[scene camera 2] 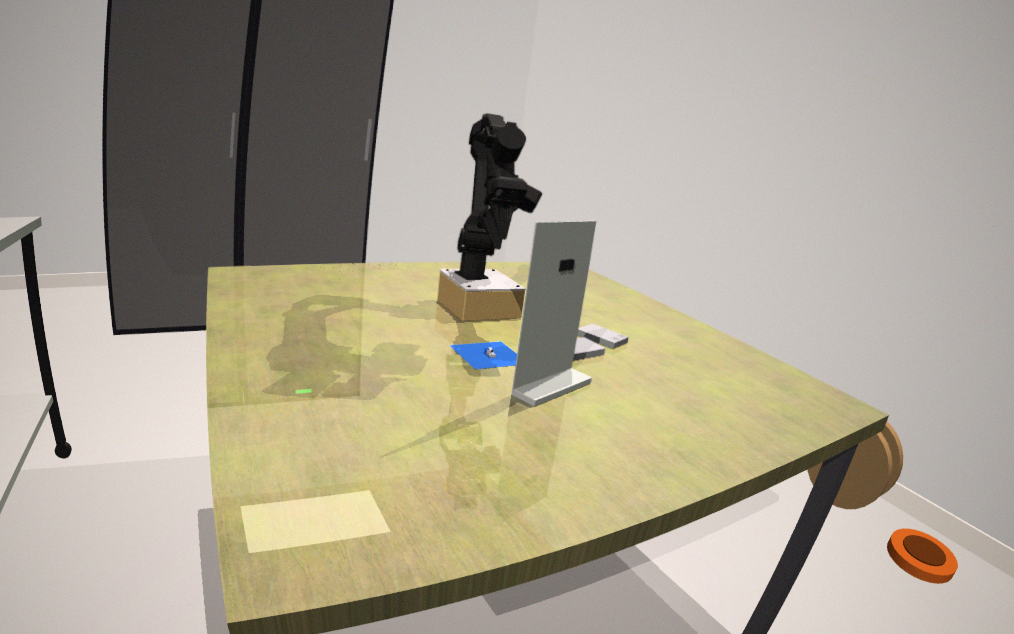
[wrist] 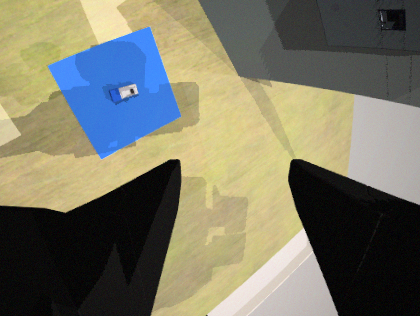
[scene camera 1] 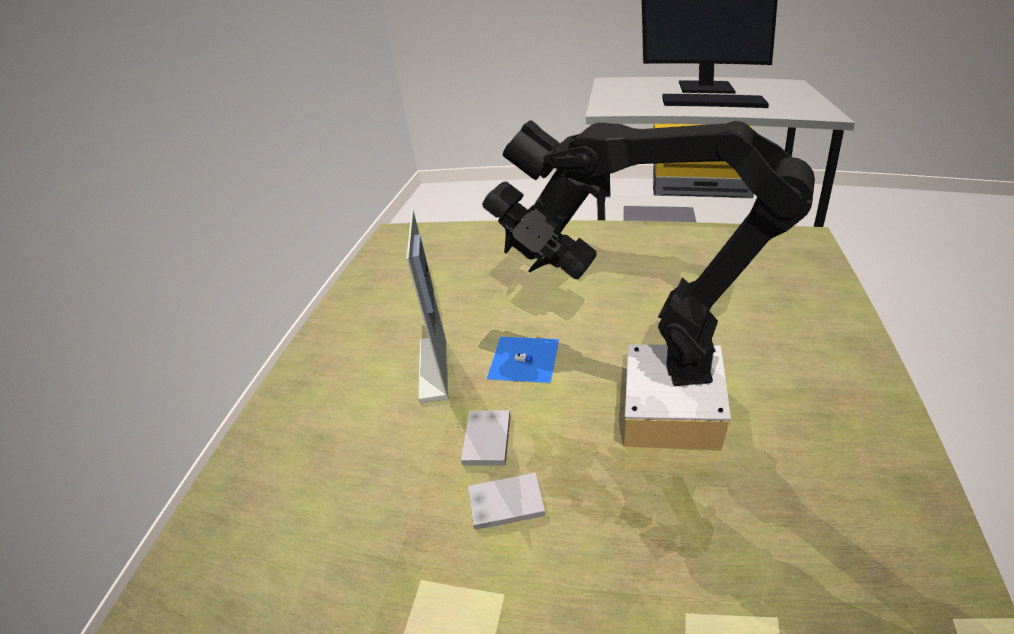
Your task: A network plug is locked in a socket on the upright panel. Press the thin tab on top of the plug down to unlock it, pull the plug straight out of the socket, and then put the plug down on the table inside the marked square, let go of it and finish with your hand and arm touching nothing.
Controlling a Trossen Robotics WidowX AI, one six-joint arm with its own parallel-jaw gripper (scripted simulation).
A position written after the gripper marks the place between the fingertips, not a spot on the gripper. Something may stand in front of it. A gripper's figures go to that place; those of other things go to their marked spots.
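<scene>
Gripper (wrist: 235, 169) at 100 mm from the lens; a grey panel (wrist: 360, 54) at 240 mm from the lens.
</scene>
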